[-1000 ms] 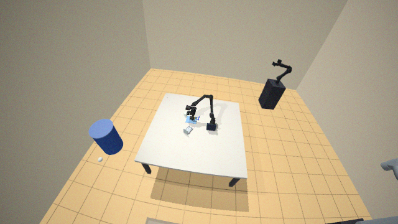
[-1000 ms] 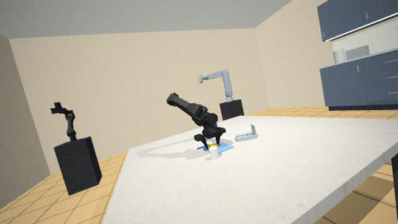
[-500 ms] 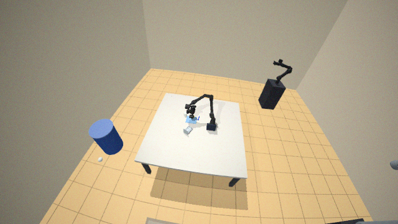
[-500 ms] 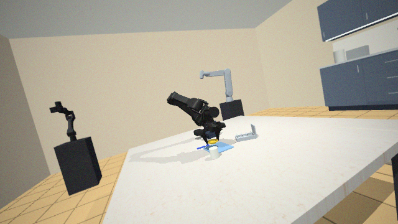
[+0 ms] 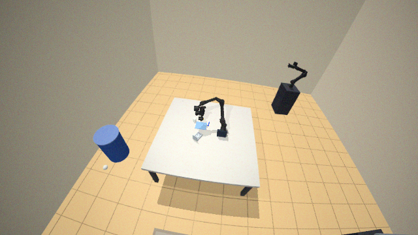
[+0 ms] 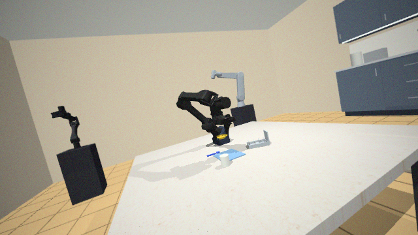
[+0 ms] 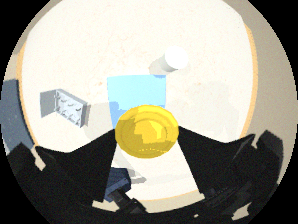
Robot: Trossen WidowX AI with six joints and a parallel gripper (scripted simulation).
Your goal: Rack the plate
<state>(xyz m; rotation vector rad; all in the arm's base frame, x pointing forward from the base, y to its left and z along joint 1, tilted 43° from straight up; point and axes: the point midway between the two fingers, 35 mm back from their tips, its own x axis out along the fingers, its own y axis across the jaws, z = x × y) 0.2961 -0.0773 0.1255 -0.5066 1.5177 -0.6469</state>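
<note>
The grey dish rack lies 3 cm ahead of my gripper tip, 22 cm to the left of it and 9 cm below it. Also, from my gripper tip: yellow plate (1 cm above); then light blue mat (2 cm to the left, 11 cm below); then small white cup (10 cm ahead, 6 cm to the right, 8 cm below).
</note>
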